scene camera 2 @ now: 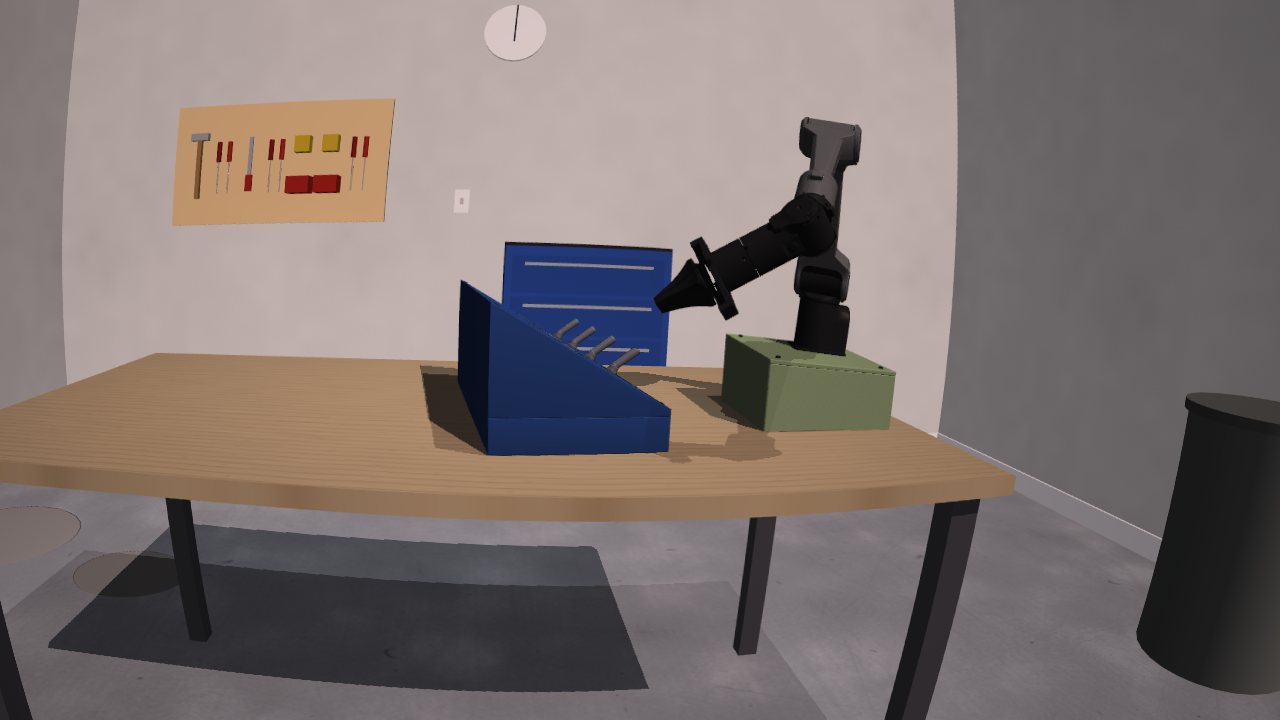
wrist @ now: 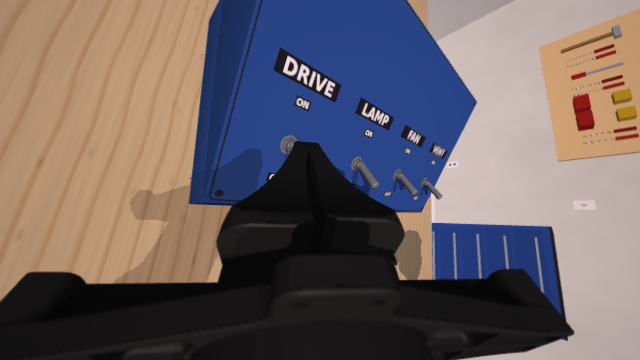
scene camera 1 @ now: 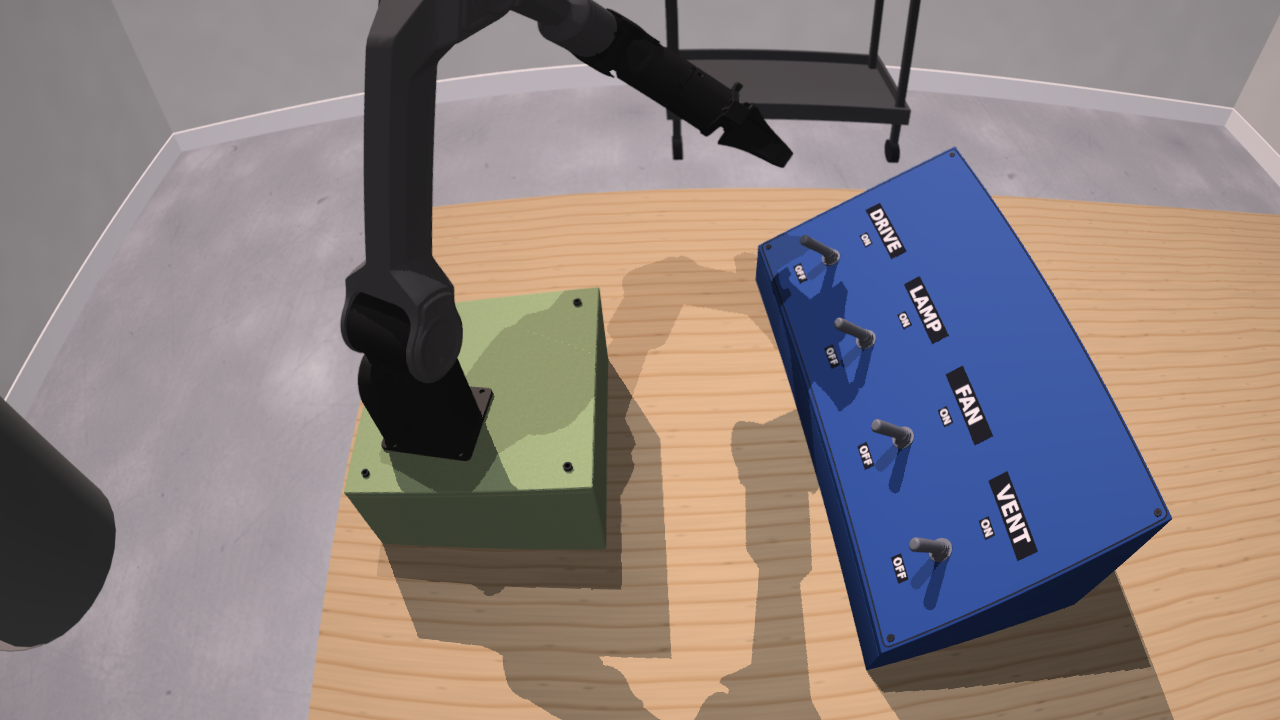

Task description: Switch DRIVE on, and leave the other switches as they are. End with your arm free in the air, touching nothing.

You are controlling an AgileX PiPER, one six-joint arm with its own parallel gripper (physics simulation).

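The blue switch box [scene camera 1: 1029,340] [scene camera 2: 572,385] [wrist: 350,40] has a sloped face with four grey levers. The DRIVE lever [scene camera 1: 818,248] leans towards its OFF label in scene camera 1; in the wrist view its base [wrist: 288,144] shows and the fingers hide the rest. The LAMP lever [scene camera 1: 853,330] [wrist: 366,173], FAN lever [scene camera 1: 891,432] [wrist: 405,182] and VENT lever [scene camera 1: 930,547] [wrist: 432,188] also lean towards OFF. My gripper [scene camera 1: 784,159] [scene camera 2: 661,303] [wrist: 305,157] is shut with nothing between its fingers. It hangs in the air on the OFF side, above and apart from the levers.
The box stands on the wooden table [scene camera 1: 554,241] [scene camera 2: 295,394]. My arm's green base block [scene camera 1: 537,402] [scene camera 2: 832,398] stands across from the levers. A dark cart [scene camera 1: 787,113] and a blue drawer cabinet [scene camera 2: 586,253] [wrist: 492,250] stand beyond the table. A dark bin [scene camera 2: 1217,537] stands to one side.
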